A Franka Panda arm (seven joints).
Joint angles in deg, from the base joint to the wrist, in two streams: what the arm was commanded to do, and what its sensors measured. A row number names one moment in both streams.
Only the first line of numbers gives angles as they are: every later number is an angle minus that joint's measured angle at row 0.
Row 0, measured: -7.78 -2.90 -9.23 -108.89 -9.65 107.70 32.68
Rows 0 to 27, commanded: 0.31 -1.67 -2.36 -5.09 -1.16 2.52 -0.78; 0.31 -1.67 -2.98 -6.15 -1.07 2.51 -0.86; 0.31 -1.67 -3.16 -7.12 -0.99 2.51 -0.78; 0.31 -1.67 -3.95 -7.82 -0.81 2.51 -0.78; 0.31 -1.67 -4.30 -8.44 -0.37 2.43 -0.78; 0.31 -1.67 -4.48 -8.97 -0.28 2.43 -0.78; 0.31 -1.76 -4.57 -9.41 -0.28 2.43 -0.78; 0.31 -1.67 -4.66 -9.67 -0.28 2.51 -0.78; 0.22 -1.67 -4.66 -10.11 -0.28 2.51 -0.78; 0.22 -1.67 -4.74 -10.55 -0.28 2.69 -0.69; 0.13 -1.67 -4.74 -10.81 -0.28 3.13 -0.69; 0.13 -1.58 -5.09 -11.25 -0.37 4.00 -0.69; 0.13 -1.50 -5.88 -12.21 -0.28 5.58 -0.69; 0.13 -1.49 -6.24 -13.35 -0.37 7.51 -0.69; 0.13 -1.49 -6.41 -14.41 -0.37 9.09 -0.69; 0.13 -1.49 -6.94 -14.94 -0.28 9.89 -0.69; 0.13 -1.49 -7.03 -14.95 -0.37 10.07 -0.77; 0.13 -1.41 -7.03 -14.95 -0.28 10.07 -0.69; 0.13 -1.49 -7.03 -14.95 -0.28 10.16 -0.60; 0.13 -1.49 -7.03 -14.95 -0.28 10.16 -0.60; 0.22 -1.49 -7.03 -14.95 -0.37 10.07 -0.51; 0.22 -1.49 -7.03 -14.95 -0.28 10.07 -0.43; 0.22 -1.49 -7.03 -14.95 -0.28 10.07 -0.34; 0.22 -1.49 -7.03 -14.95 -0.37 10.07 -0.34; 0.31 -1.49 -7.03 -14.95 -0.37 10.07 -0.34; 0.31 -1.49 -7.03 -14.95 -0.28 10.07 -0.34; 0.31 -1.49 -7.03 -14.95 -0.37 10.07 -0.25; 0.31 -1.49 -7.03 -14.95 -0.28 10.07 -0.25
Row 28, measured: 0.05 -0.32 -6.95 -13.67 -0.09 9.07 -0.49
